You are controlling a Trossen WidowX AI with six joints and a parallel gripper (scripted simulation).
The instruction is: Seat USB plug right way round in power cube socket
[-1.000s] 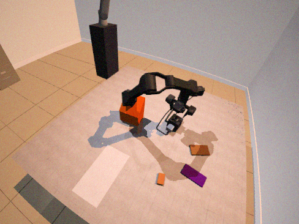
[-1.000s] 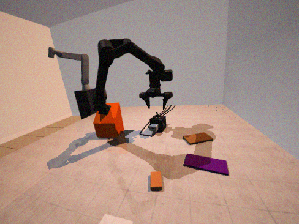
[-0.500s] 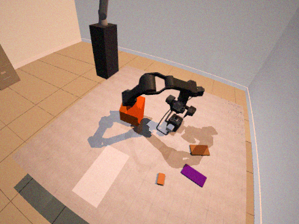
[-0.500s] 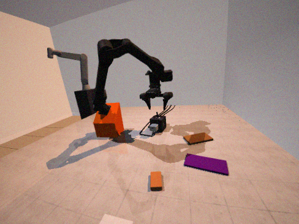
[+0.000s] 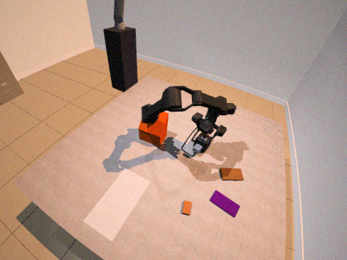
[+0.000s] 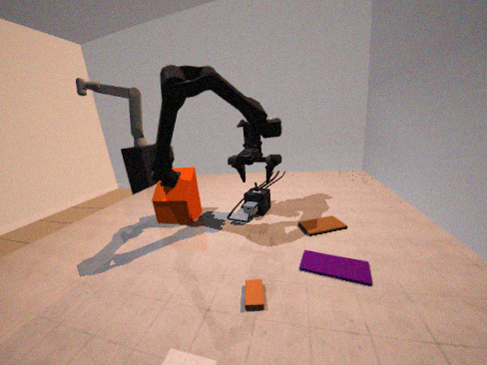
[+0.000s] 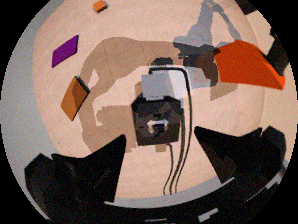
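The USB plug lies 20 mm below my gripper tip. Also, from my gripper tip: purple flat plate: 240 mm ahead, 260 mm to the right, 110 mm below; orange flat plate: 230 mm ahead, 90 mm to the right, 110 mm below; orange block: 90 mm ahead, 370 mm to the right, 100 mm below.
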